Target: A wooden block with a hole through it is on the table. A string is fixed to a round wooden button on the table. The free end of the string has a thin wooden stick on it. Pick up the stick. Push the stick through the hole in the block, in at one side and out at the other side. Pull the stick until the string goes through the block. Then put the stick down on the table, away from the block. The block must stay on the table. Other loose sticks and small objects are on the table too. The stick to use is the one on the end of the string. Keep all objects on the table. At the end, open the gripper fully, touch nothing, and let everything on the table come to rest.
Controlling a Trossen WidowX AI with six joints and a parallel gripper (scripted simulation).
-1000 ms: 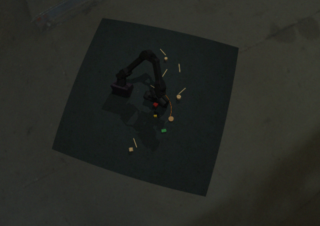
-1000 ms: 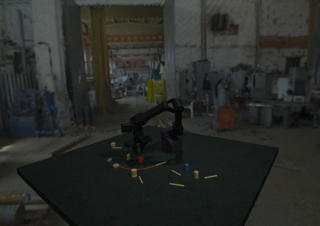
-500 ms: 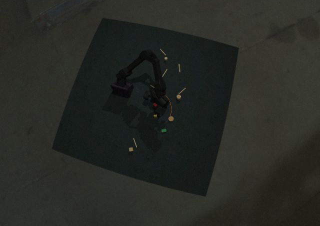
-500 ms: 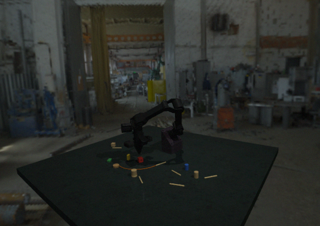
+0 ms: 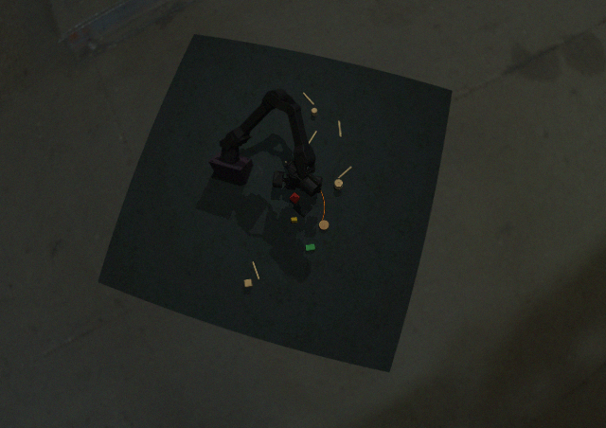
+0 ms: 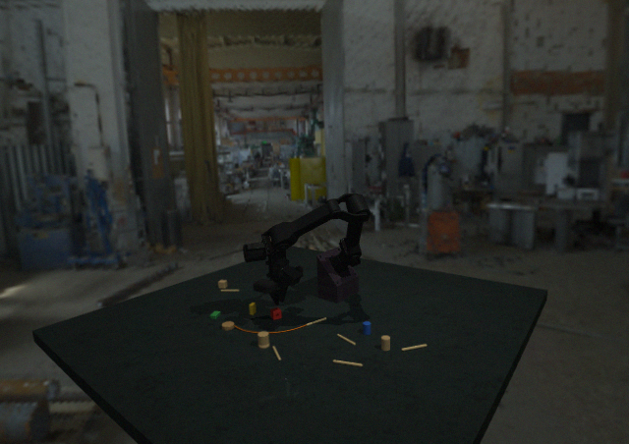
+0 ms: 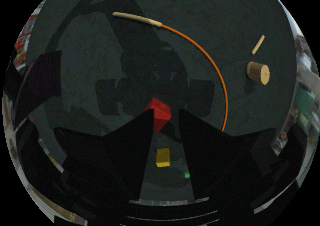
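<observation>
Now: gripper tip 5 cm above the red block and 3 cm to the left of it. From my gripper tip the other things lie so: yellow block 12 cm to the right, 4 cm below, 3 cm ahead; then wooden cylinder 14 cm ahead, 9 cm to the left, 4 cm below; then thin stick 10 cm to the left, 6 cm below, 5 cm behind.
</observation>
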